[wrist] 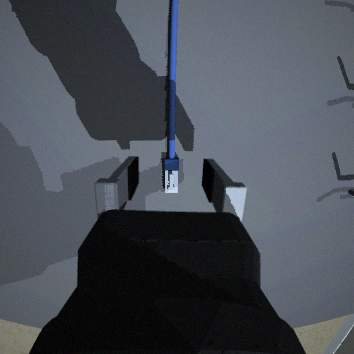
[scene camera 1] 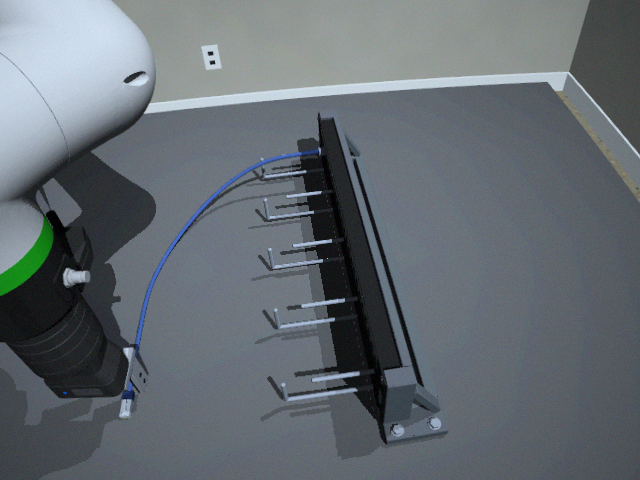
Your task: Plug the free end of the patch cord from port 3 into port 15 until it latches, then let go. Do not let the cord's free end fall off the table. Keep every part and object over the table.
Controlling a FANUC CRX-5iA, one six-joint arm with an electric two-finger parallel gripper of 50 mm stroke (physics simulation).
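Frame: origin at the arm's base, x left, y back, z up, level; centimetres.
Seen in the pictures: gripper, fingertip midpoint: point(wrist: 170, 170) point(scene camera 1: 119, 385).
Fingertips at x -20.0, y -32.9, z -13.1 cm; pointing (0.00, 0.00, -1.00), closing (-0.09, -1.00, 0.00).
Pixels of each thing's top centre, then the offset from my fingertips to it. "pt": a spot on its surface instead. Level surfaces: height alone.
- black patch panel, middle of its top: point(scene camera 1: 351, 214) dx +16.0, dy -30.6, dz +6.8 cm
- free plug, middle of its top: point(wrist: 170, 183) point(scene camera 1: 123, 406) dx -1.8, dy +0.1, dz -1.9 cm
- grey bracket with two bolts, surface spot: point(scene camera 1: 416, 428) pt dx -9.7, dy -33.0, dz -1.9 cm
- grey table, its level: dz -3.1 cm
A blue patch cord point(scene camera 1: 180, 235) point(wrist: 173, 60) runs in a curve from the far end of the black patch panel point(scene camera 1: 361, 235) to its free end. The free plug point(scene camera 1: 125, 407) point(wrist: 171, 181), clear with a dark blue collar, lies at the lower left in the scene view. My gripper point(wrist: 170, 170) is open. In the wrist view its two fingers stand on either side of the plug, with a gap on each side, and the plug points toward the gripper body. In the scene view the near finger hides part of the cord just behind the plug. The port numbers cannot be read.
Several light wire hooks point(scene camera 1: 299, 264) stick out from the panel's front toward the cord. A grey bracket with two bolts point(scene camera 1: 416, 428) holds the panel's near end. The grey table point(scene camera 1: 491, 258) meets a wall at the back. The table's edge shows low in the wrist view.
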